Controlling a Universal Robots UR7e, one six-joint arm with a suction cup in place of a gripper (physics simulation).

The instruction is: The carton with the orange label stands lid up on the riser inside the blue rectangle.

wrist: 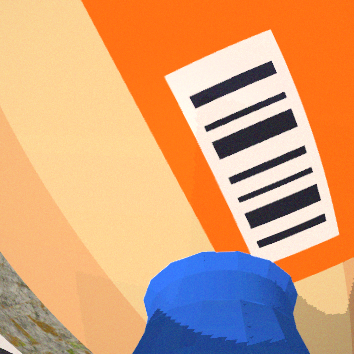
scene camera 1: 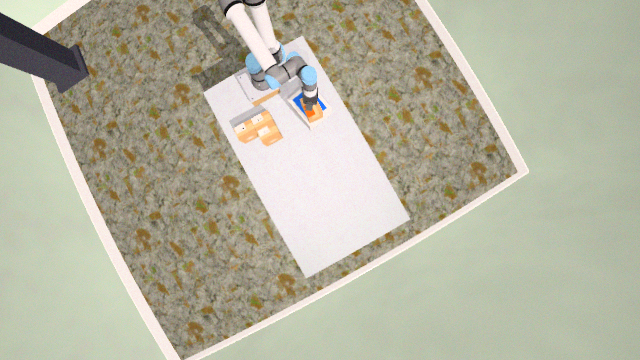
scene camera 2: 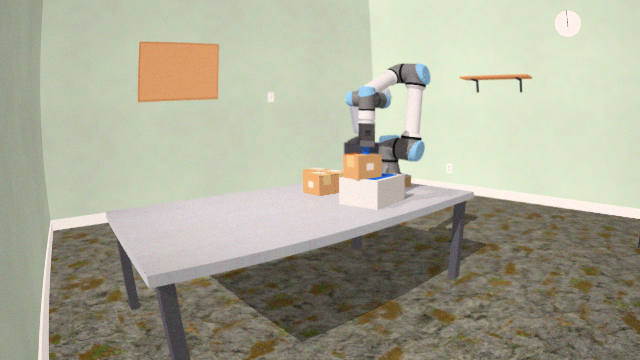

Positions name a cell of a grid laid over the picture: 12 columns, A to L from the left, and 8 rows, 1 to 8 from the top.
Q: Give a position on a white riser with blue rectangle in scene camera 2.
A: H5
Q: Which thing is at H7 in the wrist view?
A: The suction cup.
